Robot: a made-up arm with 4 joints.
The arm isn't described. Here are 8 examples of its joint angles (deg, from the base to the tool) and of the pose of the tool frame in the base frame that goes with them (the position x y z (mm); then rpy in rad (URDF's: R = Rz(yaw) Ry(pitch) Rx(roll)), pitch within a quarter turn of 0, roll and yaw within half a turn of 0).
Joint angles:
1: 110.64 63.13 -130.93 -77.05
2: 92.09 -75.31 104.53 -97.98
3: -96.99 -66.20 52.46 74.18
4: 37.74 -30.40 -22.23 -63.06
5: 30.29 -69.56 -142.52 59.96
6: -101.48 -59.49 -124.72 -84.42
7: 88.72 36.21 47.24 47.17
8: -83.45 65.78 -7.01 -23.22
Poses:
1: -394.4 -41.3 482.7 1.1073 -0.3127 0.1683
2: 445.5 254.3 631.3 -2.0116 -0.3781 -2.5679
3: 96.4 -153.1 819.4 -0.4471 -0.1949 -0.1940
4: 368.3 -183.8 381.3 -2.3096 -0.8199 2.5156
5: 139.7 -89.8 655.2 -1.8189 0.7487 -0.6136
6: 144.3 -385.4 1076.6 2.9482 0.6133 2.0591
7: 13.9 -13.1 678.0 2.3083 -0.2740 2.9262
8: 177.3 -354.0 652.5 -0.4106 0.1481 2.4571
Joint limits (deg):
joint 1: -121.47..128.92
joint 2: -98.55..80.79
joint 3: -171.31..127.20
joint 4: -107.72..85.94
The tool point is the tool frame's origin. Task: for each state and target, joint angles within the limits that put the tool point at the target. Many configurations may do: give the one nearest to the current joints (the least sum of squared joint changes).
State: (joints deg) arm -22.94 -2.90 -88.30 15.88
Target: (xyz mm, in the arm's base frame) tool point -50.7 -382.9 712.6
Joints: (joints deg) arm -33.82 3.34 -106.89 -23.47
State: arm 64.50 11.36 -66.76 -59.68
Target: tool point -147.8 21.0 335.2
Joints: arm 76.59 16.51 -90.84 -48.74
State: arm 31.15 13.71 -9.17 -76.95
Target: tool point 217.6 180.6 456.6
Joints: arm 43.68 20.69 8.46 -42.32
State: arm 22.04 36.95 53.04 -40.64
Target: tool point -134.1 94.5 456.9
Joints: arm -21.73 80.79 54.53 -34.51
